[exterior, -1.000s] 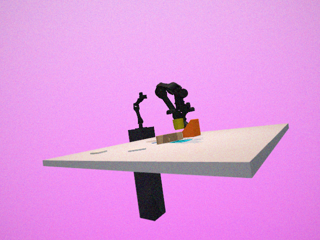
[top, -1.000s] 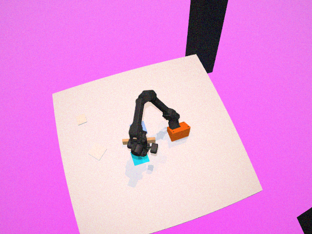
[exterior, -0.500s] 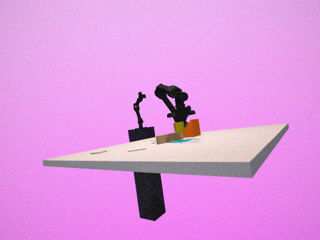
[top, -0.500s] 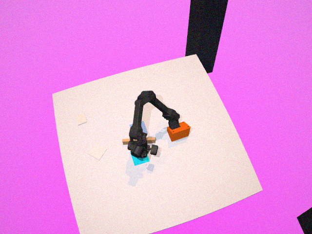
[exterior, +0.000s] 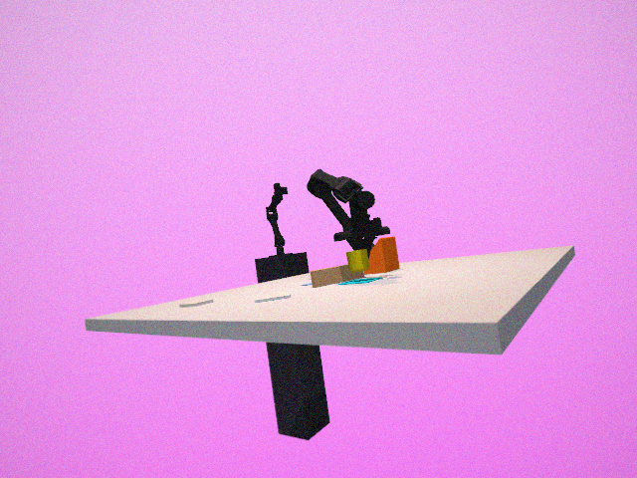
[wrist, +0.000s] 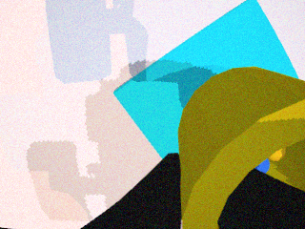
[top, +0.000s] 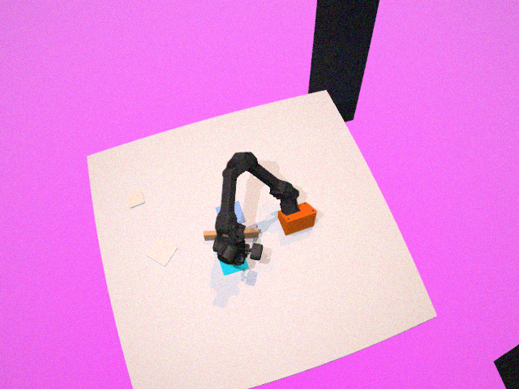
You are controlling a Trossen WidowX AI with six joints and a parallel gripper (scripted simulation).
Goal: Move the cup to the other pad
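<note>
The cyan pad is 8 cm below my gripper tip, 2 cm to the right of it and 2 cm ahead of it. Also, from my gripper tip: green marble 3 cm to the right, 2 cm below, 1 cm ahead; then blue marble 3 cm to the right, 2 cm below, 2 cm ahead; then yellow cup 2 cm to the right, 2 cm ahead.
</note>
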